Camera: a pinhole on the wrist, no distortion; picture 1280 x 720 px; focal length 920.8 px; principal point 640.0 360.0 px. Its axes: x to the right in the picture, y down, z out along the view. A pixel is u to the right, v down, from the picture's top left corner.
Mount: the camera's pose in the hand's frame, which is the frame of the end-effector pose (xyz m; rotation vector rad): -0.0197 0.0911 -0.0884 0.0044 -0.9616 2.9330
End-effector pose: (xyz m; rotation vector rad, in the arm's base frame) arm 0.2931 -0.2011 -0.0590 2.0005 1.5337 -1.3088
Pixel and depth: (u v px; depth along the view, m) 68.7 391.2 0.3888
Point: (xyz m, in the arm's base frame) 0.0530 -0.1561 -0.2995
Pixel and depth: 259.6 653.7 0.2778
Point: 0.1236 -0.1471 -0.1294
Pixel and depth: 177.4 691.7 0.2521
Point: 0.1456 -0.1292 -0.1306
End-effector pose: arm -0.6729 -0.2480 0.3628 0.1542 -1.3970 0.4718
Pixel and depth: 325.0 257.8 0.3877
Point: -0.8416 -0.4154 0.5321
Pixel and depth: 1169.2 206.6 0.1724
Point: -0.7548 -0.2859 0.2565
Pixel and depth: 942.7 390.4 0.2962
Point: -0.7825 -0.4091 0.2861
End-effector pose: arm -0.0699 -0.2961 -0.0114 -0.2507 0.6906 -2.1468
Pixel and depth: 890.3 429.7 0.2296
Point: -0.0179 -0.2356 0.0974
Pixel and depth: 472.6 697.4 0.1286
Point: -0.0909 -0.2786 -0.0087
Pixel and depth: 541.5 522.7 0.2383
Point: -0.0952 -0.2848 0.1008
